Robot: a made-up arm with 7 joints. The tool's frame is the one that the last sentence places.
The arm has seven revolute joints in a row. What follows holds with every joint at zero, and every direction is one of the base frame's.
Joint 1 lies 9 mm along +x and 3 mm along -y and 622 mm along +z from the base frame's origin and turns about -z.
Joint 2 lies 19 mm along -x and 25 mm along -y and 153 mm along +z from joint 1 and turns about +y.
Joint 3 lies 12 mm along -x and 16 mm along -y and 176 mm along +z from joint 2 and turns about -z.
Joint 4 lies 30 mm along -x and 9 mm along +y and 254 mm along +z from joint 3 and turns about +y.
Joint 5 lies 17 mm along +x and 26 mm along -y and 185 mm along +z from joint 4 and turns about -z.
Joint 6 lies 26 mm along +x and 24 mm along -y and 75 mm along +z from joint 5 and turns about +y.
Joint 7 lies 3 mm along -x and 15 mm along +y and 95 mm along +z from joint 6 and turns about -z.
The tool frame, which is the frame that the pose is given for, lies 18 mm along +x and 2 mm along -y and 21 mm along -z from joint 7; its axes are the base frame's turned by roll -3.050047, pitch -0.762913 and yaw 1.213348 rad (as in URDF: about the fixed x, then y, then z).
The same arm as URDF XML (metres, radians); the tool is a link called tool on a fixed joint. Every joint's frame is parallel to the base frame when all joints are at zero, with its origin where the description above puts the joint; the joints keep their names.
<robot name="arm">
<joint name="tool_fixed" type="fixed"><parent link="link7"/><child link="tool"/><origin xyz="0.018 -0.002 -0.021" rpy="-3.05 -0.7629 1.2133"/></joint>
<joint name="joint 7" type="continuous"><parent link="link6"/><child link="link7"/><origin xyz="-0.003 0.015 0.095"/><axis xyz="0 0 -1"/></joint>
<joint name="joint 6" type="continuous"><parent link="link5"/><child link="link6"/><origin xyz="0.026 -0.024 0.075"/><axis xyz="0 1 0"/></joint>
<joint name="joint 5" type="continuous"><parent link="link4"/><child link="link5"/><origin xyz="0.017 -0.026 0.185"/><axis xyz="0 0 -1"/></joint>
<joint name="joint 4" type="continuous"><parent link="link3"/><child link="link4"/><origin xyz="-0.03 0.009 0.254"/><axis xyz="0 1 0"/></joint>
<joint name="joint 3" type="continuous"><parent link="link2"/><child link="link3"/><origin xyz="-0.012 -0.016 0.176"/><axis xyz="0 0 -1"/></joint>
<joint name="joint 2" type="continuous"><parent link="link1"/><child link="link2"/><origin xyz="-0.019 -0.025 0.153"/><axis xyz="0 1 0"/></joint>
<joint name="joint 1" type="continuous"><parent link="base"/><child link="link1"/><origin xyz="0.009 -0.003 0.622"/><axis xyz="0 0 -1"/></joint>
<link name="base"/>
<link name="link1"/>
<link name="link2"/>
<link name="link3"/>
<link name="link4"/>
<link name="link5"/>
<link name="link6"/>
<link name="link7"/>
<link name="tool"/>
</robot>

